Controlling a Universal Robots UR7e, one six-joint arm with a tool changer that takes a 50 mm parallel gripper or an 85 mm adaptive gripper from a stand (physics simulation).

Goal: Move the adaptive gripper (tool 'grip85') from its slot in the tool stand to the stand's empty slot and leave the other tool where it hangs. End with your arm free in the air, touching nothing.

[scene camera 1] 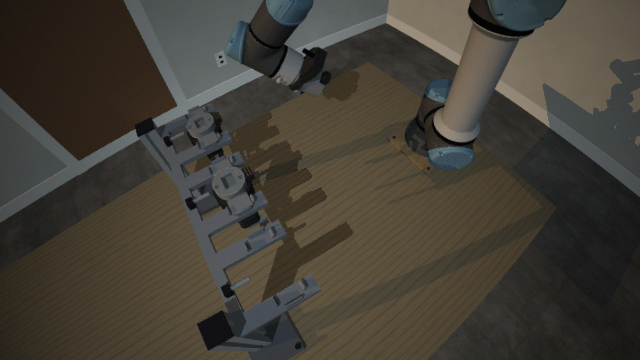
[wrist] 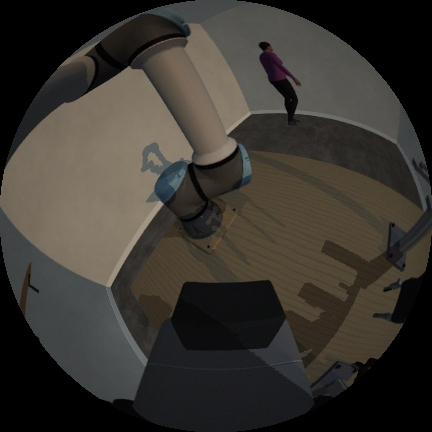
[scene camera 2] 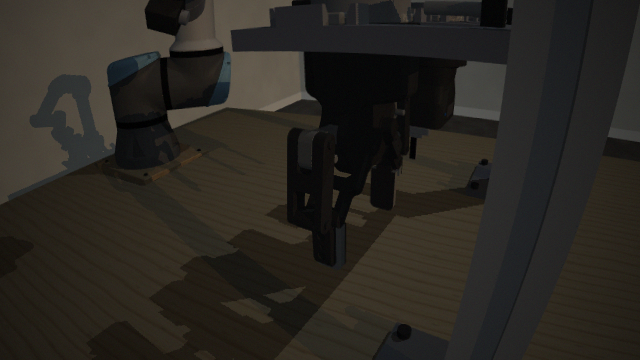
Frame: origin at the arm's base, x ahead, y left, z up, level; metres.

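Where they show: arm's base, origin of its link: [wrist: 202,219] [scene camera 2: 148,156].
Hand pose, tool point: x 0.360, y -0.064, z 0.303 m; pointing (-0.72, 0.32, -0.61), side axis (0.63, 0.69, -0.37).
Each offset is from my tool point to the top centre of the thing. "pt": to the spot under its first point. Level surfaces: height alone.
The adaptive gripper [scene camera 1: 202,127] [scene camera 2: 356,235] hangs in the stand's far slot in scene camera 1, its linked black fingers apart and empty in scene camera 2. The other tool {0.253 m ahead, 0.146 m left, 0.016 m down} [scene camera 1: 231,184] [scene camera 2: 436,97] [wrist: 409,300] hangs in the middle slot. The stand [scene camera 1: 204,235] has its empty slot at the near end, between two support arms. The arm's tool changer end [scene camera 1: 301,70] carries no gripper and is in the air beyond the stand, apart from it. Part of the arm's end [wrist: 225,382] fills the bottom of the wrist view.
The arm's base [scene camera 1: 417,135] [scene camera 2: 147,145] [wrist: 202,220] is bolted to the wooden table {0.316 m down} [scene camera 1: 450,225]. The stand's near foot {pt 0.305 m ahead, 0.408 m left, 0.304 m down} [scene camera 1: 280,340] [wrist: 396,245] stands on the table. A person [wrist: 275,70] stands by the wall in the wrist view.
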